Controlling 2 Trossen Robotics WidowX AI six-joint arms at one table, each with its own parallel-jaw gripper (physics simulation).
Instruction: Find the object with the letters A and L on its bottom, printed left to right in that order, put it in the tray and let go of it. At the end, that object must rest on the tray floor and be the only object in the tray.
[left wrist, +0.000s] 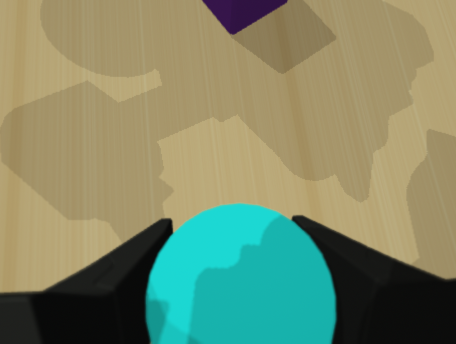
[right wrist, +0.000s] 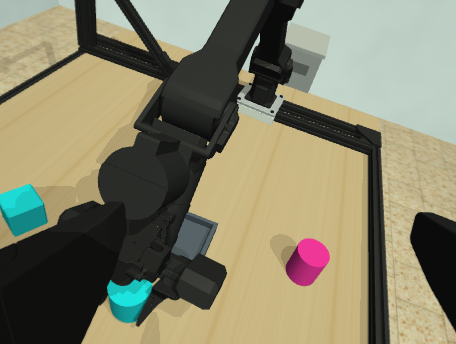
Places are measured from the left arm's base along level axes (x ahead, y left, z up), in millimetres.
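Pixels of known places: left gripper, fingertip midpoint: (left wrist: 232, 227) (right wrist: 119, 313); right gripper, fingertip midpoint: (right wrist: 268, 220); left arm's base, link origin: (right wrist: 260, 97).
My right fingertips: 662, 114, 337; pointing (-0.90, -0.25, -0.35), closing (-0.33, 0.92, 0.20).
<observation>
For each thing: its top centre in the pictures, then the offset to it from my right fingertips, as dx, dy, dz. "spot": a spot on its surface instead.
- cyan cylinder, top centre: (left wrist: 244, 311) (right wrist: 131, 281) -101, -105, -292
- grey tray, top centre: (right wrist: 164, 234) -210, -119, -346
- magenta cylinder, top centre: (right wrist: 313, 252) -268, +87, -311
- cyan cube, top centre: (right wrist: 19, 199) -145, -304, -319
- purple block, surface spot: (left wrist: 242, 14) spot: +38, -117, -350
A cyan cylinder (left wrist: 240, 280) (right wrist: 127, 304) stands upright between the fingers of my left gripper (left wrist: 232, 227) (right wrist: 119, 313), which is shut on it. Its round top faces the left wrist camera; its bottom is hidden. The grey tray (right wrist: 212, 236) shows partly behind the left arm in the right wrist view, with the cylinder outside it, to its lower left. My right gripper (right wrist: 268, 220) is open, with its fingers wide apart. A magenta cylinder (right wrist: 307, 264), a cyan cube (right wrist: 22, 211) and a purple block (left wrist: 242, 14) show no letters; their bottoms are hidden.
The left arm (right wrist: 195, 100) reaches across the right wrist view and covers part of the tray. The magenta cylinder stands right of the tray; the cyan cube is at the far left. A black frame rail (right wrist: 377, 240) runs along the table's right edge.
</observation>
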